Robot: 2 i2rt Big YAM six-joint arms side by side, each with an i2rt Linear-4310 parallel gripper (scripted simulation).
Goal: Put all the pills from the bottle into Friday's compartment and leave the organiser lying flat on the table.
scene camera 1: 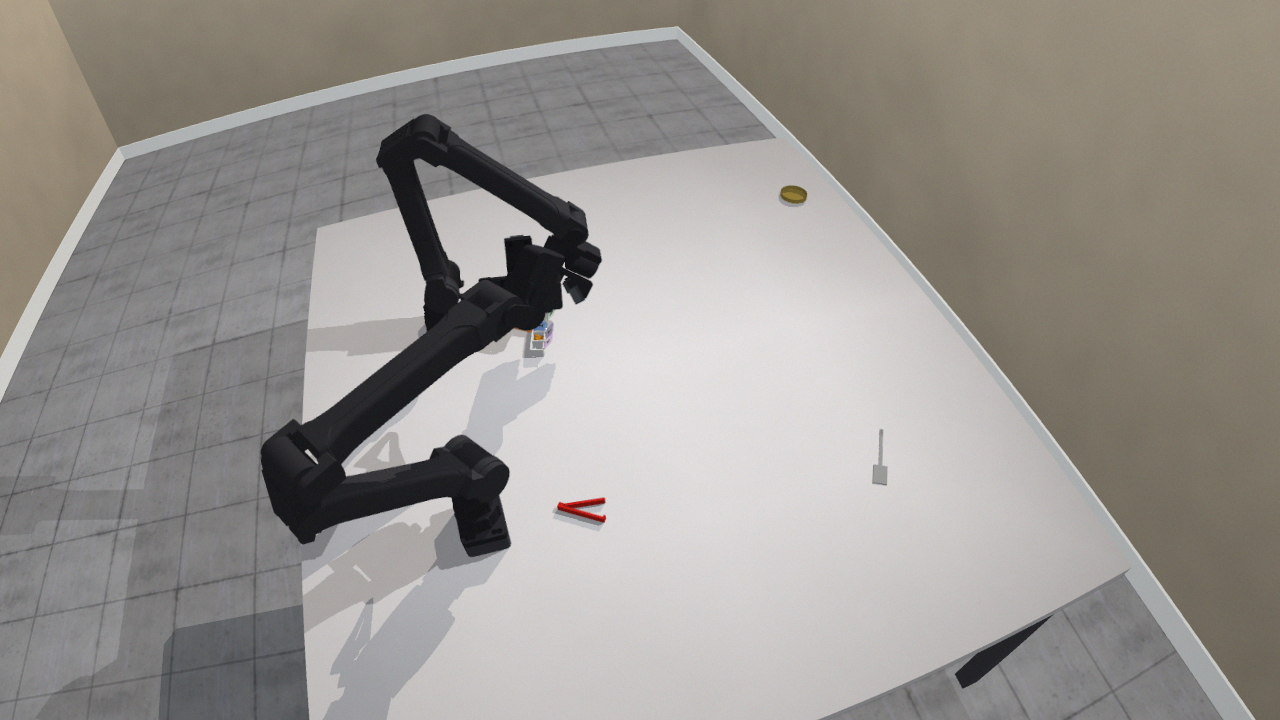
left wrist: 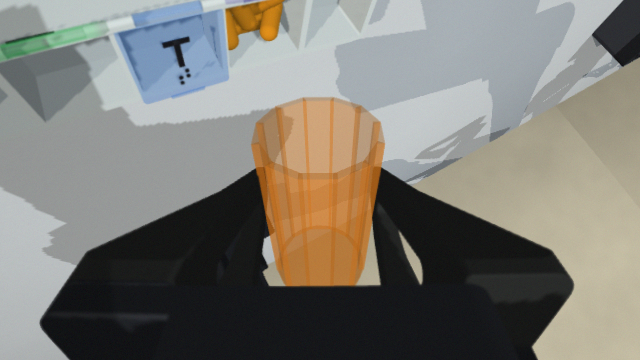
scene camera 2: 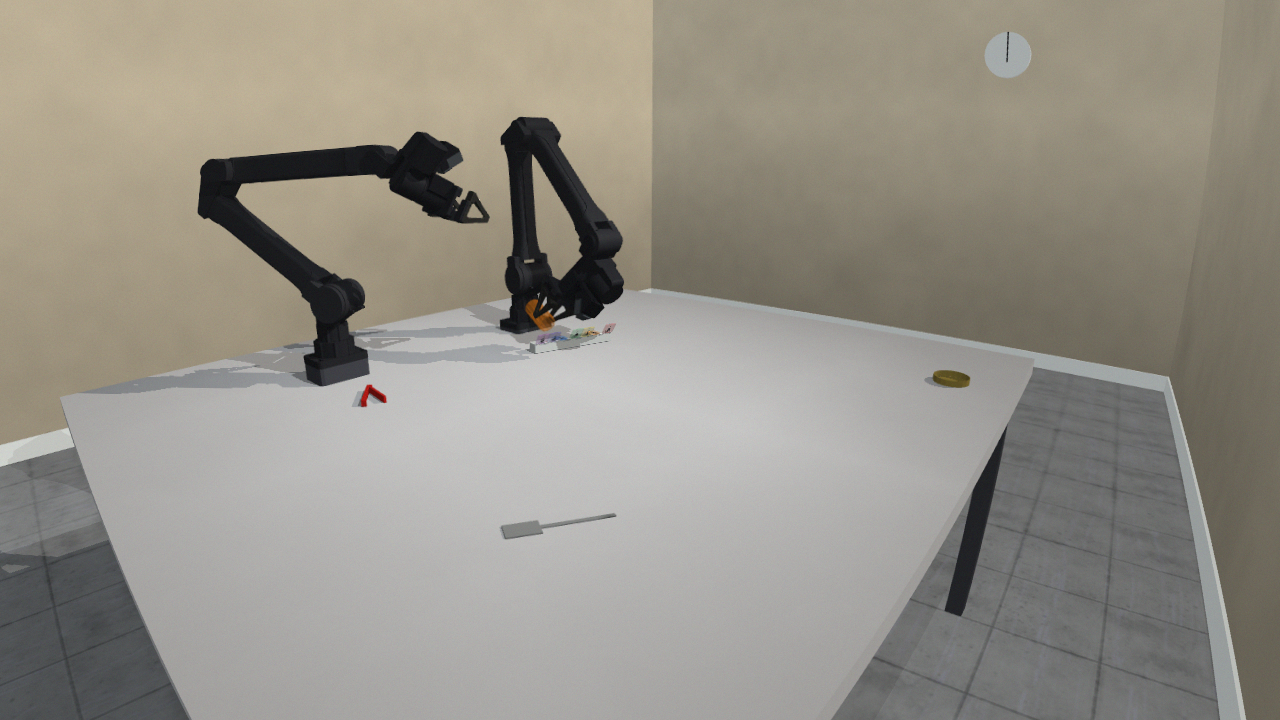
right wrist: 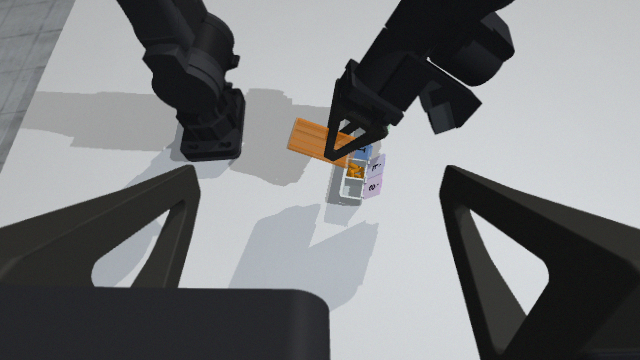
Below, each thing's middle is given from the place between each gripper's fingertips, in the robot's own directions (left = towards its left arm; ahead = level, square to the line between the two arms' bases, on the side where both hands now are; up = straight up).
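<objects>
There is the orange see-through bottle [left wrist: 318, 159], and my left hand is 10 mm below it, 30 mm past it and 10 mm to the right of it. The grey spatula [scene camera 2: 529, 528], counted from that same left hand, is 600 mm ahead, 70 mm below and 560 mm to the right.
As for my right hand [scene camera 2: 475, 217], it is 24 cm above the orange see-through bottle, 19 cm to the right of it and 2 cm past it. Measured from my right hand, the grey spatula is 38 cm to the right, 61 cm ahead and 32 cm below.
</objects>
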